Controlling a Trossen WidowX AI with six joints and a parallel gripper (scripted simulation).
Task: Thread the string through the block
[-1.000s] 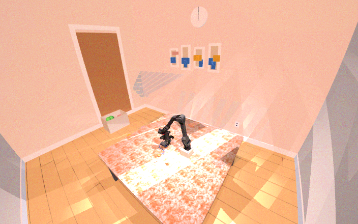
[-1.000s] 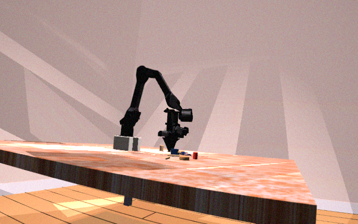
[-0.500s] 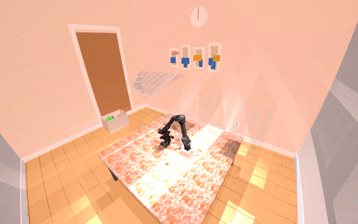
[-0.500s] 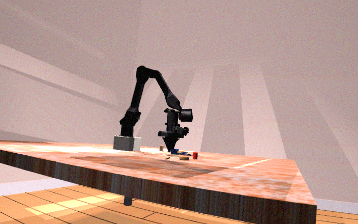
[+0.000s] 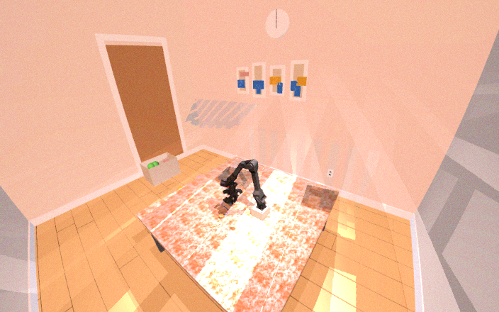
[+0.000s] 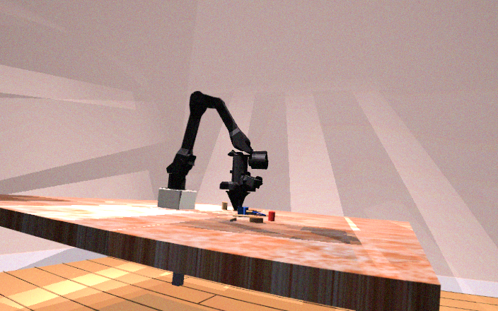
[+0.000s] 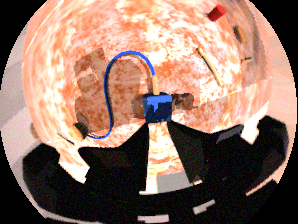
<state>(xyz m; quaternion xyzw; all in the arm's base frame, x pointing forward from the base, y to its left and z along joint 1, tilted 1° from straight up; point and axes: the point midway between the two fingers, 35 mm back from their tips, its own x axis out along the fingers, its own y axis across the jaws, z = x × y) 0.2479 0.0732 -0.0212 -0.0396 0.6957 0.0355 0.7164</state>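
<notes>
The thin wooden stick is 40 mm ahead of my gripper tip. The rest, counted from my gripper tip: red cylinder 200 mm ahead, 110 mm to the right; then round button 30 mm behind, 160 mm to the left, 10 mm below; then tan block 190 mm behind, 180 mm to the left.
</notes>
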